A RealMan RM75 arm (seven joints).
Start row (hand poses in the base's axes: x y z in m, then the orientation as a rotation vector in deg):
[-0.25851 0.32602 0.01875 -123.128 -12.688 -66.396]
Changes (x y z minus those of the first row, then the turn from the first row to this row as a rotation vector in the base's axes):
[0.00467 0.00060 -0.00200 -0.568 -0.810 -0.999]
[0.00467 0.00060 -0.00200 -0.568 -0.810 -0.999]
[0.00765 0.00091 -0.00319 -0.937 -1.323 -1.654]
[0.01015 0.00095 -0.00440 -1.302 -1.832 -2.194]
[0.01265 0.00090 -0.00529 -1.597 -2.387 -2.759]
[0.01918 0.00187 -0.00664 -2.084 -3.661 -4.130]
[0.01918 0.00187 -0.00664 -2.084 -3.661 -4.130]
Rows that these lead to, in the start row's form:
[-0.25384 0.32662 0.01675 -123.526 -12.351 -67.922]
[-0.25384 0.32662 0.01675 -123.526 -12.351 -67.922]
[-0.25086 0.32693 0.01556 -123.787 -12.118 -68.905]
[-0.24836 0.32697 0.01435 -124.004 -12.000 -69.819]
[-0.24586 0.32692 0.01346 -124.139 -11.832 -70.791]
[-0.23933 0.32789 0.01211 -124.287 -11.242 -73.043]
[-0.23933 0.32789 0.01211 -124.287 -11.242 -73.043]

